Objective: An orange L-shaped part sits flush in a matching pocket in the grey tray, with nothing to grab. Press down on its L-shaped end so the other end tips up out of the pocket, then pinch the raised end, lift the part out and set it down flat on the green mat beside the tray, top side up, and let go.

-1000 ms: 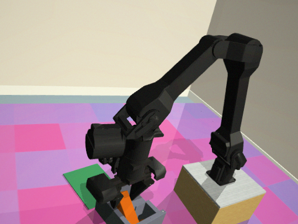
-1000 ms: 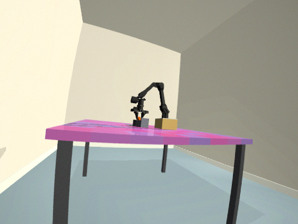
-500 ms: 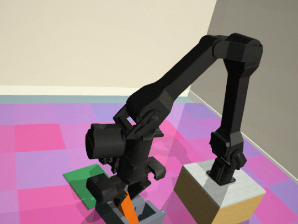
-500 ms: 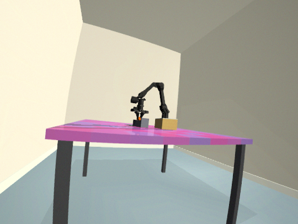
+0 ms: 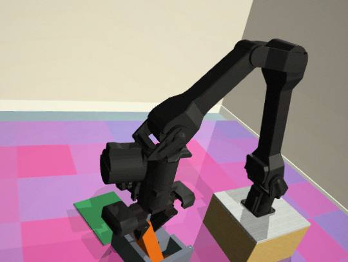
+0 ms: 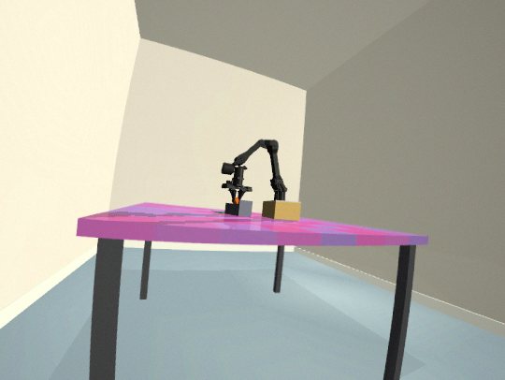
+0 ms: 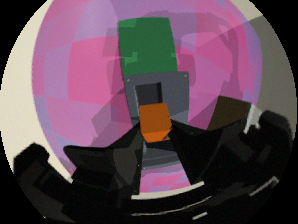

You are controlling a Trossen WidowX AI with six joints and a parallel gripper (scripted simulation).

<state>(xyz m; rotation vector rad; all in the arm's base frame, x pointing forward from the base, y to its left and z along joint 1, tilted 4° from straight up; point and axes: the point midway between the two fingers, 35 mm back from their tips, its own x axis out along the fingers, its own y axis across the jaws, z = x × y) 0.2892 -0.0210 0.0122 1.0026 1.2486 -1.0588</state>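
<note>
My gripper tip is now 14 cm to the left of the green mat, 9 cm above it and 2 cm short of it. Round my gripper tip: orange L-shaped part: 3 cm to the left, 3 cm below, 2 cm behind.
</note>
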